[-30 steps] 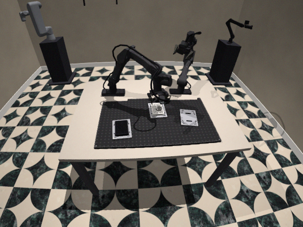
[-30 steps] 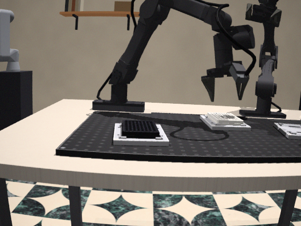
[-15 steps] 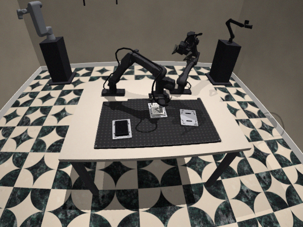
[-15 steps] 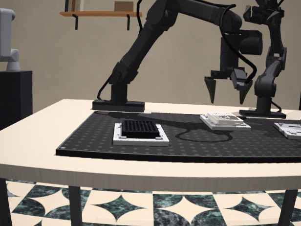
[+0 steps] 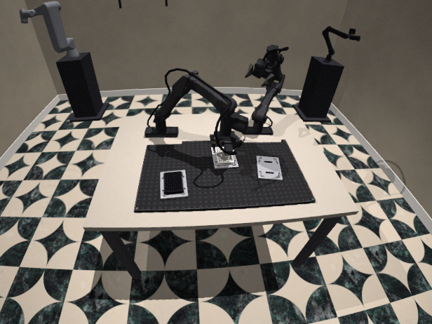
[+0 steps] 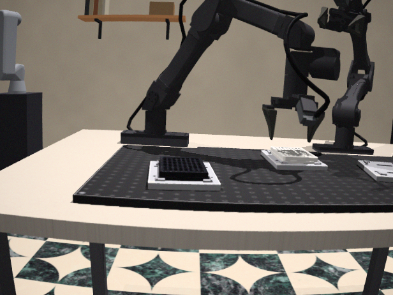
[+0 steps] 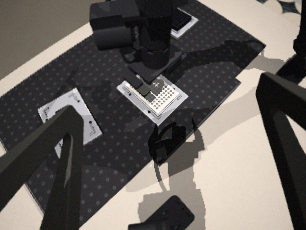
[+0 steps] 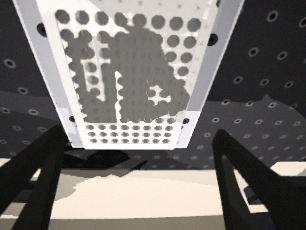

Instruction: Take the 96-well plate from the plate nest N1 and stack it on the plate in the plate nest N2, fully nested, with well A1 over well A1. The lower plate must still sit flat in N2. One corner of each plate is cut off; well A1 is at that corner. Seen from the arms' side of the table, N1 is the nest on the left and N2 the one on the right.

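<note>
Right now my right hand is 40 mm above the white 96-well plate, 10 mm to the right of it and 10 mm short of it. From my right hand the other things lie so: black 96-well plate (250 mm to the right, 180 mm ahead, 40 mm below).
</note>
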